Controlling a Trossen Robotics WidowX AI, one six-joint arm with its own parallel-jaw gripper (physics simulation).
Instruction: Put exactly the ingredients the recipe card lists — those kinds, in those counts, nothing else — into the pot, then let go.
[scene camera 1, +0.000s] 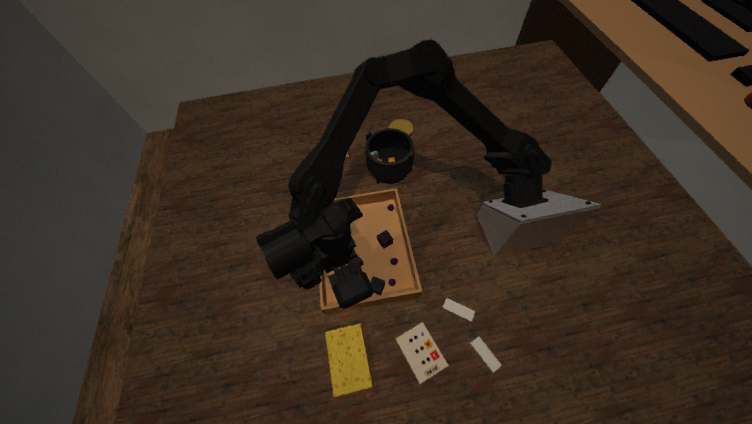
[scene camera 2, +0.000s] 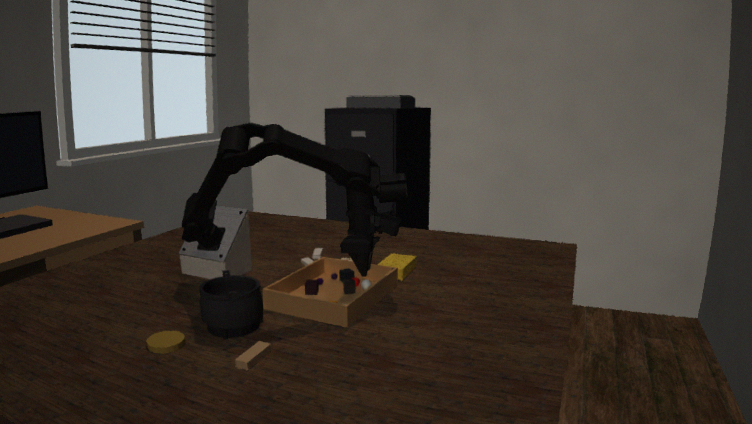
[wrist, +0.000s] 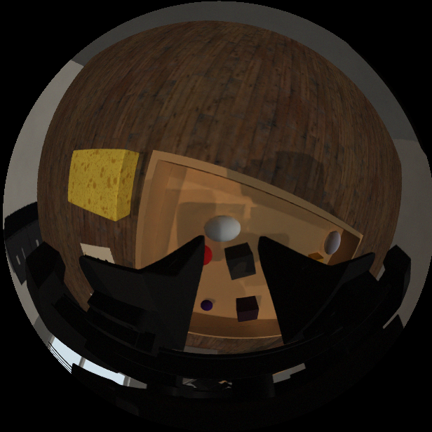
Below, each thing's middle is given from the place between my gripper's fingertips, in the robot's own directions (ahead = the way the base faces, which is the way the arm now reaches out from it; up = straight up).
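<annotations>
Offsets from my hand: black cube (wrist: 239, 258), 3 cm below, 3 cm behind, 2 cm to the right; wooden tray (scene camera 1: 376, 218), 3 cm below, 6 cm behind, 5 cm to the right; yellow disc (scene camera 2: 163, 342), 4 cm below, 25 cm behind, 38 cm to the right; black pot (scene camera 2: 231, 306), 18 cm behind, 26 cm to the right. Of the things named here, the yellow disc is the farthest from my hand, going by their middles.
</annotations>
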